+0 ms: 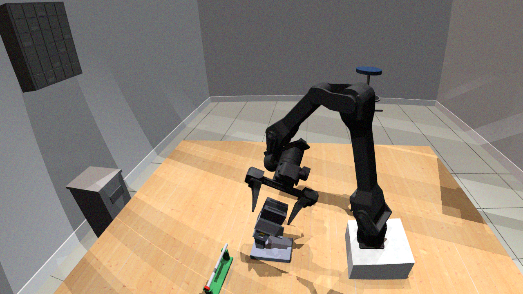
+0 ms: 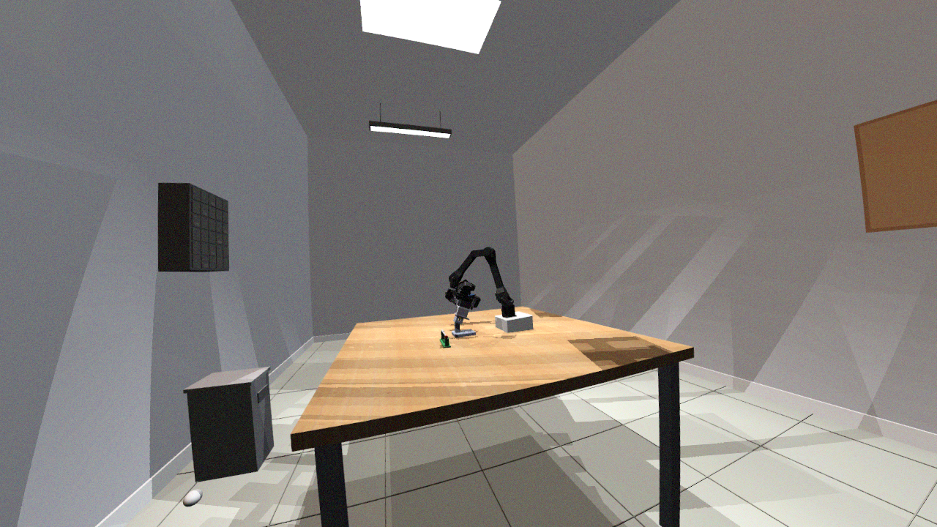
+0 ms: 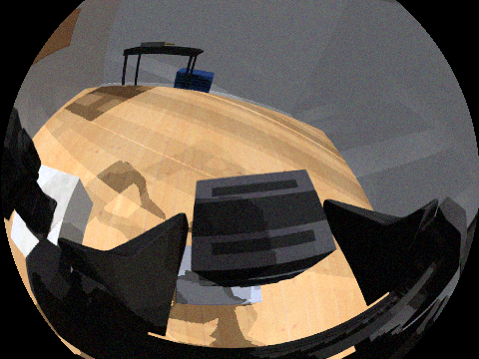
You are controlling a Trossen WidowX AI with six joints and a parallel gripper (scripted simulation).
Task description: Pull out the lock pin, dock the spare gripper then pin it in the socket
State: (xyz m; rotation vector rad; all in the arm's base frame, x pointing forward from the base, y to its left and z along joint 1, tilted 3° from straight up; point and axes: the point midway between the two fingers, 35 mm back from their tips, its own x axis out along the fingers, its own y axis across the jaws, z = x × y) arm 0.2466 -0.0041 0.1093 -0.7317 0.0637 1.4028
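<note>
Right now the spare gripper is 2 cm to the right of my gripper tip, 2 cm below it and 1 cm ahead of it. From my gripper tip the other things lie so: grey mount (10 cm below, 2 cm ahead, 1 cm to the right); green cradle (12 cm below, 12 cm ahead, 10 cm to the left).
</note>
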